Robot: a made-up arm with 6 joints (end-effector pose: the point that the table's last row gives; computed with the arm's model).
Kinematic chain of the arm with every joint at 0, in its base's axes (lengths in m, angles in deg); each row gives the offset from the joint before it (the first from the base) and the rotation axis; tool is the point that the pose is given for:
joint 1: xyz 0 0 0.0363 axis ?
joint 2: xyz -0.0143 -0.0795 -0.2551 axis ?
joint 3: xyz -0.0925 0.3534 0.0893 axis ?
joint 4: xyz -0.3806 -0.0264 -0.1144 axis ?
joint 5: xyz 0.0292 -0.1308 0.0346 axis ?
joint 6: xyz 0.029 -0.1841 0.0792 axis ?
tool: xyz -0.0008 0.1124 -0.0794
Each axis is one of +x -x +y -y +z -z.
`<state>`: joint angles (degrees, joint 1 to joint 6).
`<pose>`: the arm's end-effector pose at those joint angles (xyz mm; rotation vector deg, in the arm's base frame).
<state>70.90 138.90 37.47 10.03 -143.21 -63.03</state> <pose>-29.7 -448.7 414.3 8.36 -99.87 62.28</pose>
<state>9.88 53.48 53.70 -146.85 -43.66 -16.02</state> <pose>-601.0 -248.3 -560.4 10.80 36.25 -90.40</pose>
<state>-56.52 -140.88 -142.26 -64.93 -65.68 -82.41</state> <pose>-222.4 -263.6 -224.4 3.29 130.86 59.53</pose>
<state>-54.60 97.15 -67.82 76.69 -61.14 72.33</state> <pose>-230.2 -157.3 -127.7 44.80 37.50 -104.35</pose>
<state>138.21 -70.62 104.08 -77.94 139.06 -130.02</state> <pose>245.2 -94.1 470.1 -18.54 15.29 29.97</pose>
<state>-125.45 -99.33 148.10 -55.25 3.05 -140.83</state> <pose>-103.2 673.7 -182.6 -18.72 20.31 79.94</pose>
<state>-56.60 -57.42 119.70 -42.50 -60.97 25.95</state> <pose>234.3 432.5 -376.3 -20.23 -11.62 -115.01</pose>
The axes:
joint 1: -x
joint 2: +z
joint 3: -y
joint 4: +z
joint 5: +x
joint 6: +z

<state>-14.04 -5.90 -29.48 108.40 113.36 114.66</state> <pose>-504.7 325.1 -148.3 -138.68 27.33 -41.64</pose>
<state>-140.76 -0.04 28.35 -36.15 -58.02 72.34</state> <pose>-608.8 159.2 399.8 96.72 -16.12 30.62</pose>
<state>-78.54 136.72 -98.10 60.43 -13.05 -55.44</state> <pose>-148.2 -15.7 -383.4 -50.08 -34.01 94.28</pose>
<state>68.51 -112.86 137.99 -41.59 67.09 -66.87</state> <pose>-67.6 -401.2 325.8 -17.36 -118.73 63.96</pose>
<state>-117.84 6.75 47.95 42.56 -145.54 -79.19</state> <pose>-339.1 155.8 489.8 -35.70 -35.08 -142.18</pose>
